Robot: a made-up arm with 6 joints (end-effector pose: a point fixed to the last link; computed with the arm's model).
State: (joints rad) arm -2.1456 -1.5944 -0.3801 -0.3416 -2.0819 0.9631
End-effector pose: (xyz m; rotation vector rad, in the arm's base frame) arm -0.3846 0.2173 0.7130 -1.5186 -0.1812 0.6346
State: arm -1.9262 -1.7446 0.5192 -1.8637 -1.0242 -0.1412
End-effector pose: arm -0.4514 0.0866 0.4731 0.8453 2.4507 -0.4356
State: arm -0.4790 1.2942 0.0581 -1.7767 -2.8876 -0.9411
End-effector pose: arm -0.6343 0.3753 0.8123 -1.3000 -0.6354 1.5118
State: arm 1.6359 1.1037 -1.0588 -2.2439 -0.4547 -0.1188
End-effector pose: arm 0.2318 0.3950 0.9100 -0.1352 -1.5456 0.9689
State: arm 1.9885 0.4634 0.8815 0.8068 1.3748 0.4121
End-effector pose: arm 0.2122 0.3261 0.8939 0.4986 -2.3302 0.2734
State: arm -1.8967 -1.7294 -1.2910 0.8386 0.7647 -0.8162
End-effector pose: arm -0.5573 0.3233 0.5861 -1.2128 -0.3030 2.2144
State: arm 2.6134 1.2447 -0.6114 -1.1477 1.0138 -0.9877
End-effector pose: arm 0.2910 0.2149 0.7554 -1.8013 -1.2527 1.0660
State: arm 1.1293 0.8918 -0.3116 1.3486 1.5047 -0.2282
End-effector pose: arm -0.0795 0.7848 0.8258 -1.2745 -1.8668 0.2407
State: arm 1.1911 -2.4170 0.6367 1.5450 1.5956 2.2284
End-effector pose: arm 0.3463 0.1343 0.4147 -0.3905 0.2305 1.8235
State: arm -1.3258 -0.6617 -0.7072 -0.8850 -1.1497 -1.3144
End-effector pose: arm -0.2189 0.4042 0.8029 -0.0166 0.9070 1.9989
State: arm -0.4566 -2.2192 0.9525 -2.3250 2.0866 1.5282
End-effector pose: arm -0.0867 0.3809 0.4187 0.6808 1.6184 -0.1522
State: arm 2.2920 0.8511 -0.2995 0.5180 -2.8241 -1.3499
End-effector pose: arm 0.3017 0.3851 0.7749 1.8980 0.6456 -1.9654
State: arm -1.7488 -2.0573 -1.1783 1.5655 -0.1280 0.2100
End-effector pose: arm -0.5853 0.2638 0.4199 -1.7402 -1.0287 1.3226
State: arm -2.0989 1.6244 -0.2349 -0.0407 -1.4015 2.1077
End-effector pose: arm -0.1845 -0.3952 0.4817 2.1638 1.2315 -0.6783
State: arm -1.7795 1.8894 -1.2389 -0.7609 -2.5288 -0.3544
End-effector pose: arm -0.1355 -0.3501 0.5255 1.1748 -0.0865 1.0606
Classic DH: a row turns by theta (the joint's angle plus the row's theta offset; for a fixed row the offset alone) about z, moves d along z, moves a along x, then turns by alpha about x. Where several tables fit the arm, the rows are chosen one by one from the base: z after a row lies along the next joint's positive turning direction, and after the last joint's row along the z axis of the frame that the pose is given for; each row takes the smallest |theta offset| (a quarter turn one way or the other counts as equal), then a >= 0, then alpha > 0; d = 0 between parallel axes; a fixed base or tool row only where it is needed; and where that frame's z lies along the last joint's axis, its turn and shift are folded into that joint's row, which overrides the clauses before.
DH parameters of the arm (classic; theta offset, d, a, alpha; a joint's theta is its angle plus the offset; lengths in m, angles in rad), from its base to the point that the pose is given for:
base (fixed): -1.2325 0 -0.1874 3.1416
joint 1: -1.2325 -0.5969 -0.1588 -1.5708
joint 2: -0.4003 -0.2245 -0.0683 -1.6775
joint 3: 1.0261 0.4392 0.014 -2.4721
joint 4: 0.5106 0.2156 -0.0569 -2.2909
joint 5: -1.1709 0.0829 -0.0432 -1.2333
joint 6: 0.3216 0.1399 0.0787 2.3749
tool (fixed): 2.4462 0.1929 0 0

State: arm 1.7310 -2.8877 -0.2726 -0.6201 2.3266 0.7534
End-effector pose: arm 0.2576 0.2302 0.2150 0.7902 1.8046 1.4882
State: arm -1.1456 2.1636 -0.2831 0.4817 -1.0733 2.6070
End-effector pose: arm -0.6029 -0.0009 0.4557 -1.9672 -0.6022 1.0871
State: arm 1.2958 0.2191 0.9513 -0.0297 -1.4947 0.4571
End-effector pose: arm -0.0500 0.3581 0.9152 0.6971 -0.1572 -1.0190
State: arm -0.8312 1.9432 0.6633 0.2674 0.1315 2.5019
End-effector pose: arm -0.6292 -0.0145 0.3312 2.5616 1.7038 0.6128
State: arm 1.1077 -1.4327 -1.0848 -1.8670 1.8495 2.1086
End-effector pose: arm 0.2595 0.2663 0.6775 -1.1353 0.7165 -0.9216
